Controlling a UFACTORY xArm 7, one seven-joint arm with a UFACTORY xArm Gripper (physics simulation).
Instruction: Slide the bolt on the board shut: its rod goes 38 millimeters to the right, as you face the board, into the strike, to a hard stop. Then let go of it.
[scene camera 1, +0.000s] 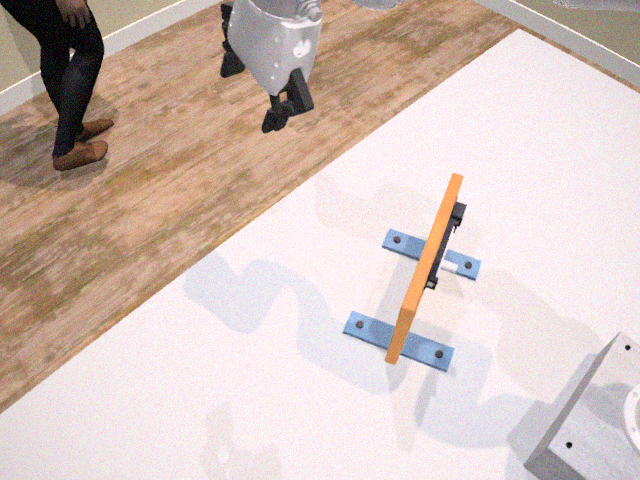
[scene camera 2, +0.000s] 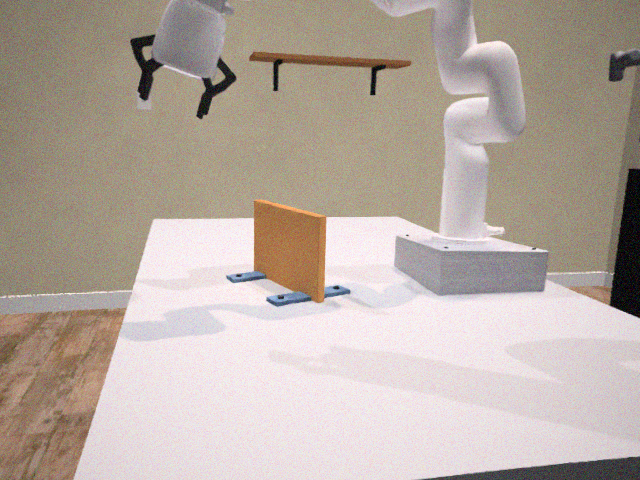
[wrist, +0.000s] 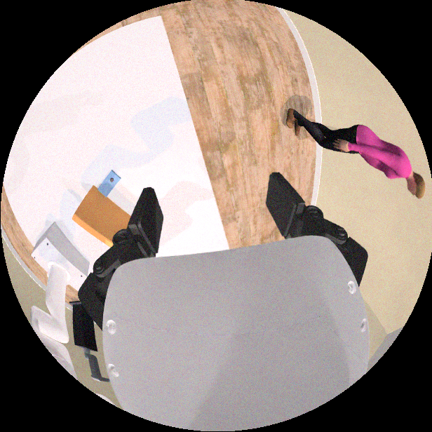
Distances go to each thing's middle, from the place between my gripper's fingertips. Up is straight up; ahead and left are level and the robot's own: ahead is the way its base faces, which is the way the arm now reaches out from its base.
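Position of the orange board (scene camera 2: 289, 244) relative to my hand: 160 mm to the right, 200 mm behind, 270 mm below.
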